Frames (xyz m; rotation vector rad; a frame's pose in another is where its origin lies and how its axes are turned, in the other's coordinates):
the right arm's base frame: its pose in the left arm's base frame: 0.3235 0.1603 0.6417 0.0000 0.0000 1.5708
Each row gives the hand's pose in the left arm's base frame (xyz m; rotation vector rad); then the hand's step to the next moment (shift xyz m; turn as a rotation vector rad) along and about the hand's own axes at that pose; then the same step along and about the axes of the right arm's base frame.
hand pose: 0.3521 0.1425 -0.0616 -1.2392 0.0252 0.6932
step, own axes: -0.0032 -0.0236 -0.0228 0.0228 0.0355 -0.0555
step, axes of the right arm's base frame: -0.0249 -0.0170 0.0134 -0.0322 -0.0197 -0.0586
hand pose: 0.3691 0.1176 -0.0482 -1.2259 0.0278 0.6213
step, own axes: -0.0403 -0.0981 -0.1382 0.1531 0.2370 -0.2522
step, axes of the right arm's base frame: -0.1583 -0.0534 0.0493 -0.1105 -0.0962 -0.3489
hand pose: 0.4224 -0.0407 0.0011 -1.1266 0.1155 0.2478
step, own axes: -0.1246 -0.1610 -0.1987 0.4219 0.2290 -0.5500
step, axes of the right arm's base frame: -0.2620 0.0729 0.0833 -0.3458 -0.3680 -0.5272
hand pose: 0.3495 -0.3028 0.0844 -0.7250 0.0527 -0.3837
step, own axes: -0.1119 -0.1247 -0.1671 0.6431 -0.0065 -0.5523
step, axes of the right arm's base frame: -0.1511 0.1742 -0.0531 -0.5875 -0.4969 -0.3558
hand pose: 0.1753 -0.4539 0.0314 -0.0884 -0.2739 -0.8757
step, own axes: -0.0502 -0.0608 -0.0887 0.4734 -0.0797 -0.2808
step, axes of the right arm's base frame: -0.0181 0.0594 -0.1011 -0.4567 -0.2830 -0.1437
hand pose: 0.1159 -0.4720 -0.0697 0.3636 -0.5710 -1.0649
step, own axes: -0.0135 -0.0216 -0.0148 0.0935 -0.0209 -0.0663
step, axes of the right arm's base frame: 0.0026 0.0114 -0.0270 -0.0924 -0.0587 -0.0398
